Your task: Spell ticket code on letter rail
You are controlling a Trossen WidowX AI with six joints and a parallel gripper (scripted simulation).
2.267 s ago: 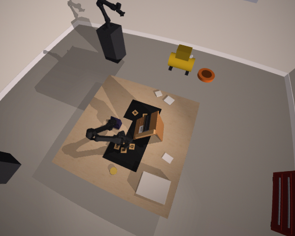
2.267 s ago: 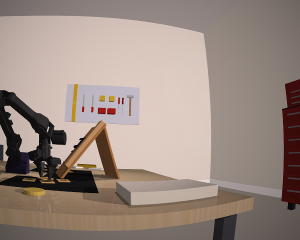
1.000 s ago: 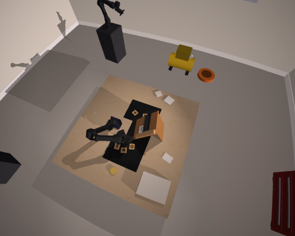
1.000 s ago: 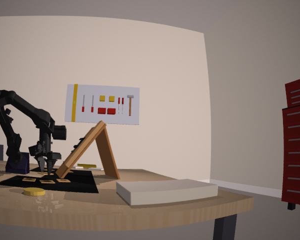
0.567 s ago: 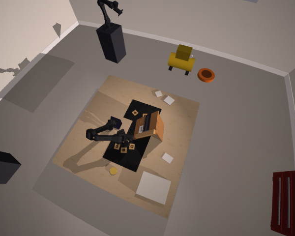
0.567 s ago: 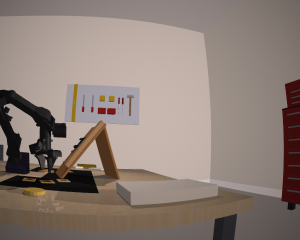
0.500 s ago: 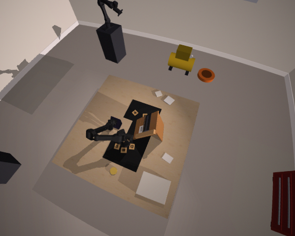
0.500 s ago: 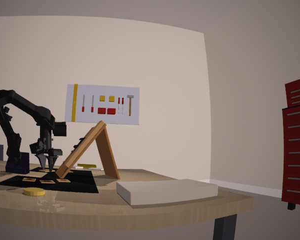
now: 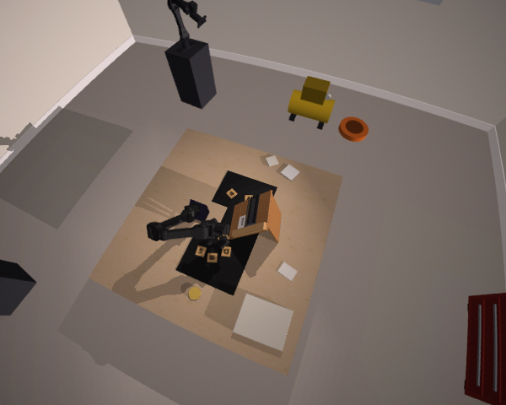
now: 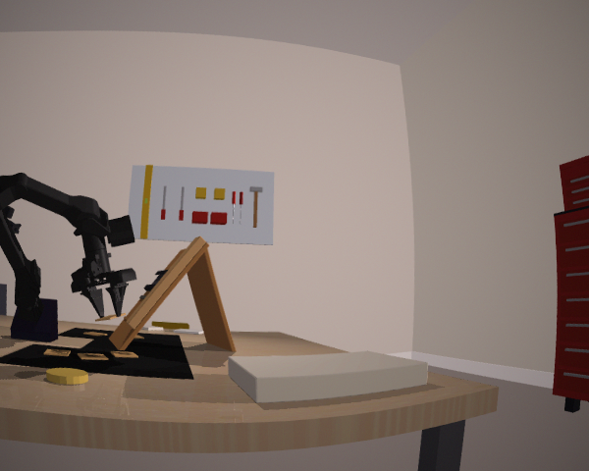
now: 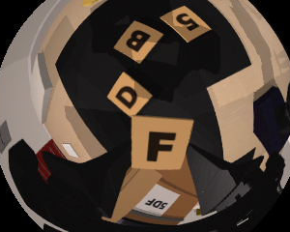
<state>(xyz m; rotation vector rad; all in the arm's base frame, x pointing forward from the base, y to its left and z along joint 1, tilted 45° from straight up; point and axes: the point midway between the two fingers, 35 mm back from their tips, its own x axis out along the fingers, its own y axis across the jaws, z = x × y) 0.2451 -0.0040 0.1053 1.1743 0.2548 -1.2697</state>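
Right now my gripper tip is 14 cm to the right of the white ticket, 5 cm short of it and 2 cm below it. From my gripper tip the other things lie so: black mat: 10 cm to the left, 8 cm below, 6 cm behind; white slab: 43 cm ahead, 29 cm to the right, 6 cm below.
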